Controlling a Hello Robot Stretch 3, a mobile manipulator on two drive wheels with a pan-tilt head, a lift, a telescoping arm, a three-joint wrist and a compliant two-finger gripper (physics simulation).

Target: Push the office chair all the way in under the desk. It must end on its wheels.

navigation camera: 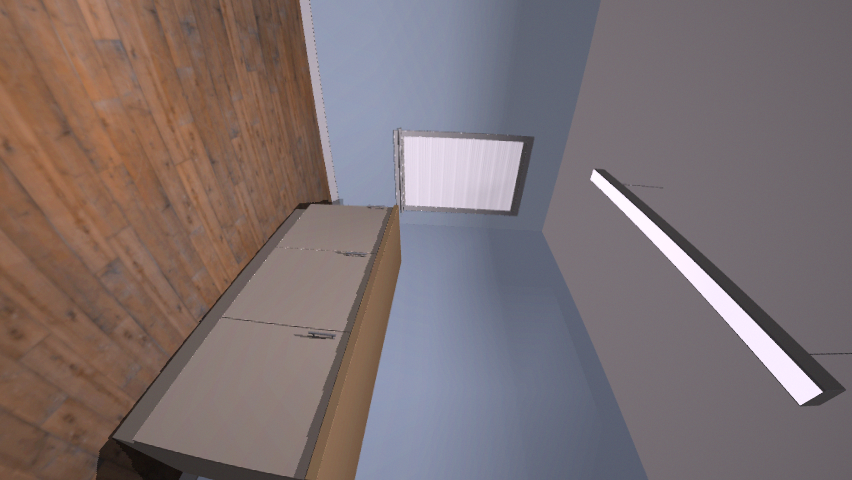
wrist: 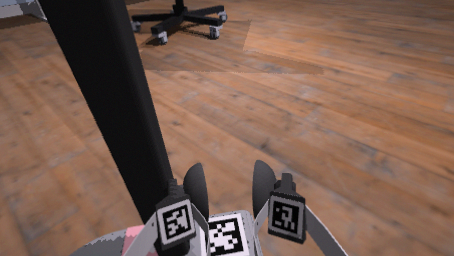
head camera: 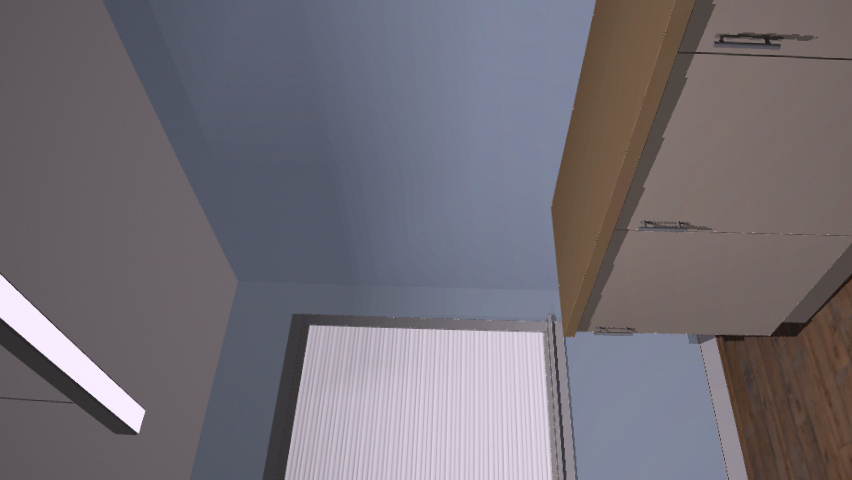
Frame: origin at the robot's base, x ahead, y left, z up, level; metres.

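Where they show: gripper, fingertip midpoint: [wrist: 229, 180].
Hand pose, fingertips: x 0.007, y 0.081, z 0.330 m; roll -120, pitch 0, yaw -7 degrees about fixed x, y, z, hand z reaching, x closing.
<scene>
After its pixels a point has its place.
The office chair's black star-shaped base [wrist: 182, 21] @(z 0.074, x -0.063, y 1.647 m) shows at the top of the wrist view, with grey casters on the wooden floor. Its seat and backrest are out of frame. My gripper [wrist: 229, 180] @(z 0.330, x 0.007, y 0.081 m) is open, with its two dark fingertips apart and bare floor visible between them. It is some distance from the chair base. A thick black post [wrist: 107, 95] slants down the left of the wrist view and reaches close to the left finger; I cannot tell whether it is a desk leg. The desk top does not show in any view, and the chair does not show in the head or navigation views.
A row of grey cabinets [head camera: 739, 143] @(z 0.637, x 1.533, y -0.193 m) [navigation camera: 256, 381] @(z 0.528, x 1.108, y -0.537 m) with a wooden top [head camera: 620, 137] @(z 0.911, x 1.585, y -0.206 m) [navigation camera: 357, 369] @(z 0.911, x 1.308, y -0.517 m) stands along the blue wall [head camera: 417, 149] @(z 1.458, x 2.448, y -0.255 m) [navigation camera: 453, 357] @(z 1.399, x 1.931, y -0.656 m). A window [head camera: 417, 405] @(z 1.454, x 2.852, y 0.871 m) [navigation camera: 459, 172] @(z 1.421, x 2.841, y 0.885 m) is beyond its far end. A grey and pink shape [wrist: 134, 237] @(z 0.161, x -0.120, y 0.150 m) shows at the wrist view's lower left.
</scene>
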